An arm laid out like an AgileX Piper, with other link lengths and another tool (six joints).
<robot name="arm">
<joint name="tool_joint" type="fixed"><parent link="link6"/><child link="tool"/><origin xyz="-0.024 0.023 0.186" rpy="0 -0.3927 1.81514"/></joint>
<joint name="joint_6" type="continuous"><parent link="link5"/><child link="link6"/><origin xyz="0 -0.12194 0" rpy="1.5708 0 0"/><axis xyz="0 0 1"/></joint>
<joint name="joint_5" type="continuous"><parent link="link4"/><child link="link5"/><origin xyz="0 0 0" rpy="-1.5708 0 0"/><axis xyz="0 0 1"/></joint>
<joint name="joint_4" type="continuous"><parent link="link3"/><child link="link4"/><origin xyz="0.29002 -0.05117 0" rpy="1.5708 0 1.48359"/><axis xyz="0 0 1"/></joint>
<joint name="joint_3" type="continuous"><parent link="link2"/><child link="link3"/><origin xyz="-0.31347 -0.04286 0"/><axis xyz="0 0 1"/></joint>
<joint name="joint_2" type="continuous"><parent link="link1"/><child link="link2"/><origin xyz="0 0 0" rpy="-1.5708 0 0"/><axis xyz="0 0 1"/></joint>
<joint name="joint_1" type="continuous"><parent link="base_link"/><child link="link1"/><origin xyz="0 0 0.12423"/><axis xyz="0 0 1"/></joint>
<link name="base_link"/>
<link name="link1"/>
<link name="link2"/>
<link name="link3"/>
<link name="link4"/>
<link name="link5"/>
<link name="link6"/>
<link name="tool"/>
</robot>
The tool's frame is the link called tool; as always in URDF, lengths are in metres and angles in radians. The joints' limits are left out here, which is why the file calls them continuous.
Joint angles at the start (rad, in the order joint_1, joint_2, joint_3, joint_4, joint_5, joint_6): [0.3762, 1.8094, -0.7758, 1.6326, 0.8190, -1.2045]
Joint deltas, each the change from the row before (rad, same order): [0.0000, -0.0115, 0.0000, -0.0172, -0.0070, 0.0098]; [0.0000, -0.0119, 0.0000, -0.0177, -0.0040, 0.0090]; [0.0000, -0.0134, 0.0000, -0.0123, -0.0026, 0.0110]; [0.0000, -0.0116, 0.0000, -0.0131, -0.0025, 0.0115]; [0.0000, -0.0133, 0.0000, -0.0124, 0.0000, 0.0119]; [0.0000, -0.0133, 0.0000, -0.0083, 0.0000, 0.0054]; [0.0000, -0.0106, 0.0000, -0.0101, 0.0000, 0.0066]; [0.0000, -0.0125, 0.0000, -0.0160, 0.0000, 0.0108]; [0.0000, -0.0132, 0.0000, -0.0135, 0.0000, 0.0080]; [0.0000, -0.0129, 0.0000, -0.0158, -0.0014, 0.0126]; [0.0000, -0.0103, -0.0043, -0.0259, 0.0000, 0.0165]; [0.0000, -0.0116, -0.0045, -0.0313, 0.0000, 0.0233]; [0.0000, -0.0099, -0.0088, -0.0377, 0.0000, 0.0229]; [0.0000, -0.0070, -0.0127, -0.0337, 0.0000, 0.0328]
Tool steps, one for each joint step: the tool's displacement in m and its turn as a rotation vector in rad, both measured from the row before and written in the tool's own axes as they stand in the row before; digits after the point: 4 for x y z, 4 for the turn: [-0.0002, -0.0006, -0.0021, -0.0039, -0.0079, -0.0096]; [0.0005, -0.0012, -0.0025, -0.0030, -0.0056, -0.0116]; [0.0016, -0.0001, -0.0036, -0.0043, -0.0016, -0.0060]; [0.0010, -0.0004, -0.0029, -0.0026, -0.0028, -0.0054]; [0.0021, -0.0005, -0.0038, -0.0027, 0.0001, -0.0057]; [0.0026, 0.0001, -0.0041, -0.0063, 0.0019, -0.0081]; [0.0016, -0.0005, -0.0030, -0.0033, -0.0001, -0.0073]; [0.0013, -0.0013, -0.0032, -0.0018, -0.0021, -0.0093]; [0.0018, -0.0008, -0.0037, -0.0042, -0.0009, -0.0100]; [0.0010, -0.0008, -0.0032, -0.0026, -0.0033, -0.0072]; [0.0005, -0.0015, -0.0024, 0.0006, -0.0065, -0.0132]; [0.0000, -0.0020, -0.0025, 0.0028, -0.0090, -0.0119]; [-0.0003, -0.0016, -0.0022, 0.0014, -0.0118, -0.0186]; [0.0002, 0.0007, -0.0021, 0.0029, -0.0102, -0.0061]
